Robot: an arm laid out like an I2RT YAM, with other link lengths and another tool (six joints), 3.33 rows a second.
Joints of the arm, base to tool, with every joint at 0 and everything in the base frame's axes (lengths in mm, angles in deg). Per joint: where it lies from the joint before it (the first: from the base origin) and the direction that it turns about. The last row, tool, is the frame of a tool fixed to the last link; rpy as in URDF.
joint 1: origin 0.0 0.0 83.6 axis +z
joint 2: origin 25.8 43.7 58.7 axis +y
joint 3: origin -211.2 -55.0 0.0 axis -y
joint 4: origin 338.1 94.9 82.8 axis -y
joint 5: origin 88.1 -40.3 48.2 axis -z
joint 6: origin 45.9 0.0 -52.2 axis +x
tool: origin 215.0 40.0 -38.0 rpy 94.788 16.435 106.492
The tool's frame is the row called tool.
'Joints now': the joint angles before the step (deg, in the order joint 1, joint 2, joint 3, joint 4, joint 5, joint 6). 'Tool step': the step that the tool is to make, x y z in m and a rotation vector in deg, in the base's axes. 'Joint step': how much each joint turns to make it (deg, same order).
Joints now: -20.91, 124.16, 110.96, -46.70, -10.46, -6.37
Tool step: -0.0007, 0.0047, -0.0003, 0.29, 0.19, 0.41
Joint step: 0.29, 0.01, 0.02, -0.29, -0.24, 0.00
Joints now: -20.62, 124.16, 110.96, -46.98, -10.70, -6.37
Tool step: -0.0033, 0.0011, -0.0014, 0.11, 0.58, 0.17
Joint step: 0.00, 0.01, 0.03, -0.63, 0.01, -0.20
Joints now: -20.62, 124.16, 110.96, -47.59, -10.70, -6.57
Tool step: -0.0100, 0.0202, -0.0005, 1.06, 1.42, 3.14
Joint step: 0.98, -0.31, -0.01, -2.33, -1.47, -1.70
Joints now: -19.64, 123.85, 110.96, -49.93, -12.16, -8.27
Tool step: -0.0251, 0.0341, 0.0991, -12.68, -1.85, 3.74
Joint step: 7.94, -12.98, -0.01, -7.98, 12.23, -2.19
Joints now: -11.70, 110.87, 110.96, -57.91, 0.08, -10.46
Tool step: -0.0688, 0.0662, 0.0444, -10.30, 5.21, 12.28
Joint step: 10.66, -8.06, 0.02, -11.60, 8.48, -6.90
